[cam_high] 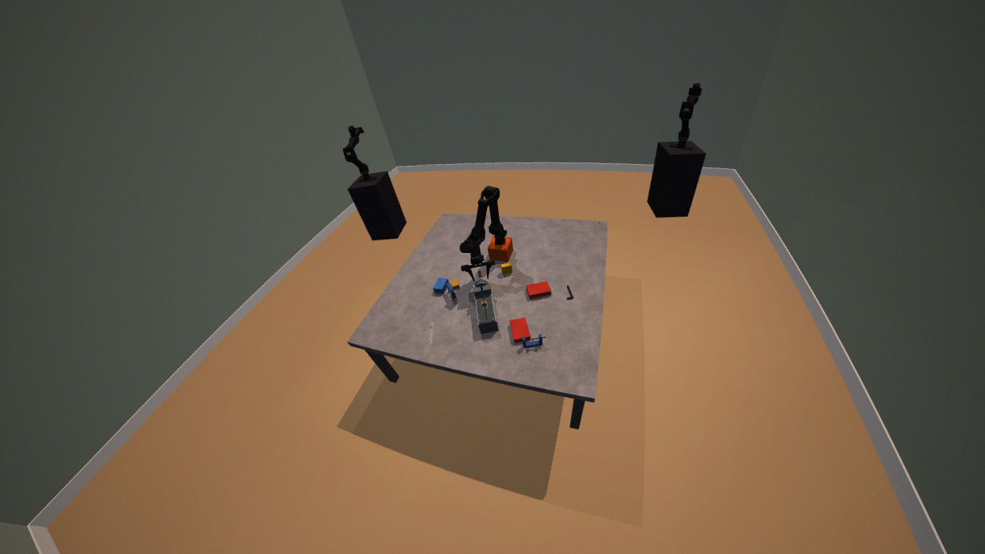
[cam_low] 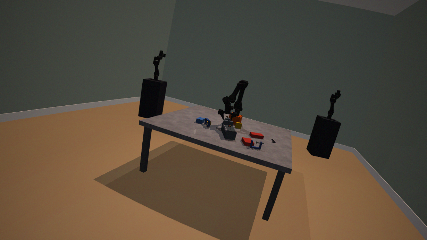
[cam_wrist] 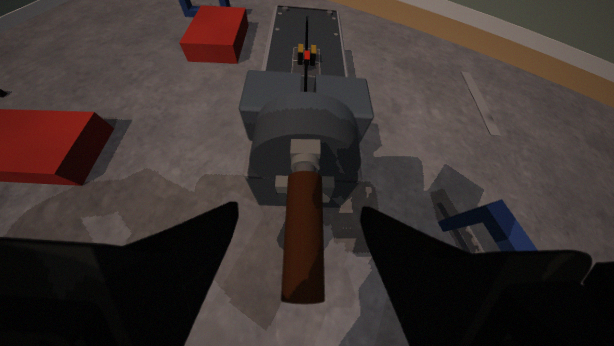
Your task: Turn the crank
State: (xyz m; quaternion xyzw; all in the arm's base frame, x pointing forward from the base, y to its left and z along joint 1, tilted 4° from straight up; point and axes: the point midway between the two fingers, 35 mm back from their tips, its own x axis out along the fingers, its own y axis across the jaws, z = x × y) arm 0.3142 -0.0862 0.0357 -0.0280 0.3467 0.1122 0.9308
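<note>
Right now my gripper tip is 3 cm below the brown crank handle and 2 cm past it. The rest, counted from my gripper tip: yellow cube: 16 cm behind, 12 cm to the left, 6 cm below; red pointer: 15 cm ahead, 3 cm to the left, 1 cm below; blue block: 26 cm to the right, 7 cm below, 4 cm behind.
</note>
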